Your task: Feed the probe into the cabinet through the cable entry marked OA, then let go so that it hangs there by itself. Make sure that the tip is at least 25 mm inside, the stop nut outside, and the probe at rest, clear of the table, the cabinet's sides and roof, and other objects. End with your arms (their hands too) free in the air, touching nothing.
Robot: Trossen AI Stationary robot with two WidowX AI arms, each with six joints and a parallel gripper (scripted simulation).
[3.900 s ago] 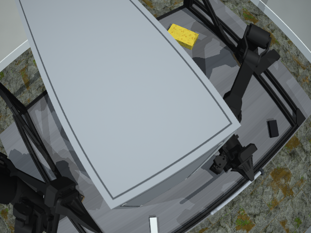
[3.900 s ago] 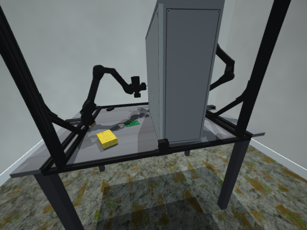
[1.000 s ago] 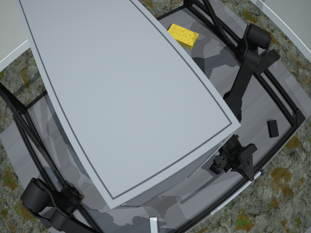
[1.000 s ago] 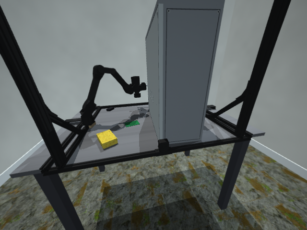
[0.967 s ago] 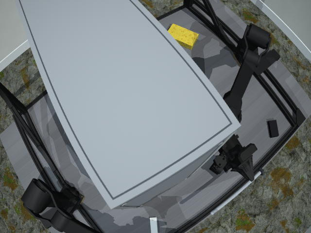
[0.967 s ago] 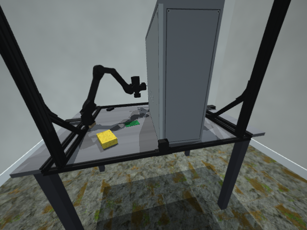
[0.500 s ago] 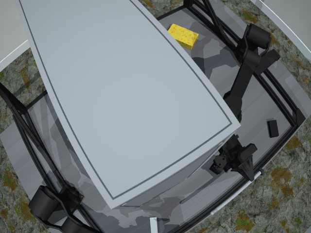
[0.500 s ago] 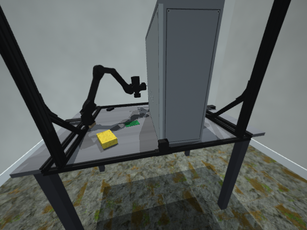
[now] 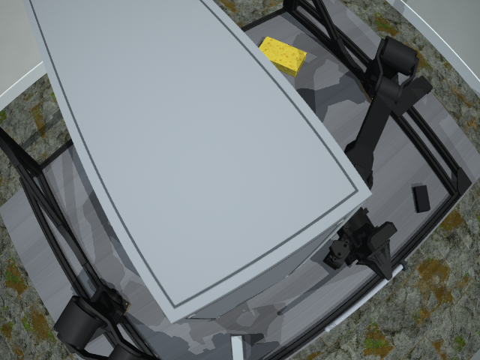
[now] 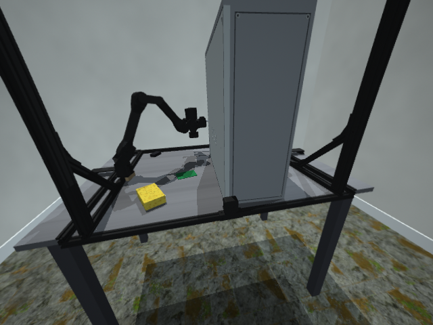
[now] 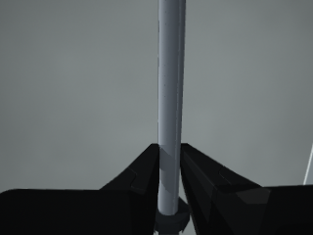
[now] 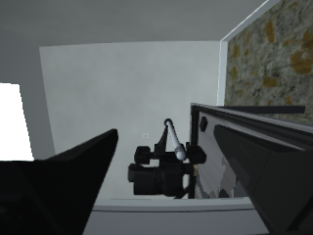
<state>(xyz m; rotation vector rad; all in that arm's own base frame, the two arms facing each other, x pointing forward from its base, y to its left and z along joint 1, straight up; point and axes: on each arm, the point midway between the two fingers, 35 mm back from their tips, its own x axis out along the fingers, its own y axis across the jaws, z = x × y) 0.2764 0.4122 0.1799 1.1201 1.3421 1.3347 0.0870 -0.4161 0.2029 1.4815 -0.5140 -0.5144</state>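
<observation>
The probe is 3 cm ahead of my left hand and 6 cm to the right of it.
</observation>
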